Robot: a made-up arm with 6 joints.
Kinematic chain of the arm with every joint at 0, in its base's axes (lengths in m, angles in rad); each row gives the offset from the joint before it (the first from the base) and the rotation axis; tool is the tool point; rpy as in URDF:
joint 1: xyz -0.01 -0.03 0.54 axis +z
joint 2: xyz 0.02 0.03 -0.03 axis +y
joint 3: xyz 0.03 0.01 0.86 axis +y
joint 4: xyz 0 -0.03 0.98 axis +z
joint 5: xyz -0.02 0.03 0 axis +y
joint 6: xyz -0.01 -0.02 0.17 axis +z
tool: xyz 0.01 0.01 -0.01 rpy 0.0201 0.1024 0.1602
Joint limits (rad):
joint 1: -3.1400..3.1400
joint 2: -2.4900..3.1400
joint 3: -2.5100..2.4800
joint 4: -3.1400..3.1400
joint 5: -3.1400..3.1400
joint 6: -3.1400..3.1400
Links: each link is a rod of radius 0.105 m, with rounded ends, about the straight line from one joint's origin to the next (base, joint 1, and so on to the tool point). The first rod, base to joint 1, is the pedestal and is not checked.
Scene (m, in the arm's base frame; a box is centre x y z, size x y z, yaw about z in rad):
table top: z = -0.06
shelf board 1: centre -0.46 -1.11 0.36 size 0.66 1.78 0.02 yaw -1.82
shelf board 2: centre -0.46 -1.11 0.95 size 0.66 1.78 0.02 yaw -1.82
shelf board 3: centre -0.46 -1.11 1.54 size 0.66 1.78 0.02 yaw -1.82
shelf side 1: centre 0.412 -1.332 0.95 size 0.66 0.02 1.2 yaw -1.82
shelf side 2: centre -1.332 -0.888 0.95 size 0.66 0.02 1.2 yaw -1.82
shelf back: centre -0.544 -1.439 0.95 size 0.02 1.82 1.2 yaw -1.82
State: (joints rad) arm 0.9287 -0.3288 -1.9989 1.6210 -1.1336 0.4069
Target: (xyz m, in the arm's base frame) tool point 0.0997 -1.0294 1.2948
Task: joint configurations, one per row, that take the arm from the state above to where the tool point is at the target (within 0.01 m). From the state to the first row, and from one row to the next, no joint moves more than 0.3 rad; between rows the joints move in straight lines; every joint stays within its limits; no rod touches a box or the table.
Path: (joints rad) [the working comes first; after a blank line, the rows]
Joints at the target: 1.5197 -0.0080 -1.6317 1.6837 -1.1678 0.4085
Straight joint move there: touches shelf board 2.

1: 1.2214 -0.0792 -2.1693 1.7209 -1.2675 0.6479
2: 1.5141 0.1705 -2.3396 1.8207 -1.4013 0.8889
3: 1.8069 0.4201 -2.5100 1.9206 -1.5352 1.1299
4: 1.7111 0.2774 -2.2172 1.8416 -1.4128 0.8894
5: 1.6154 0.1347 -1.9244 1.7627 -1.2903 0.6489
6: 1.5197 -0.0080 -1.6317 1.6837 -1.1678 0.4085

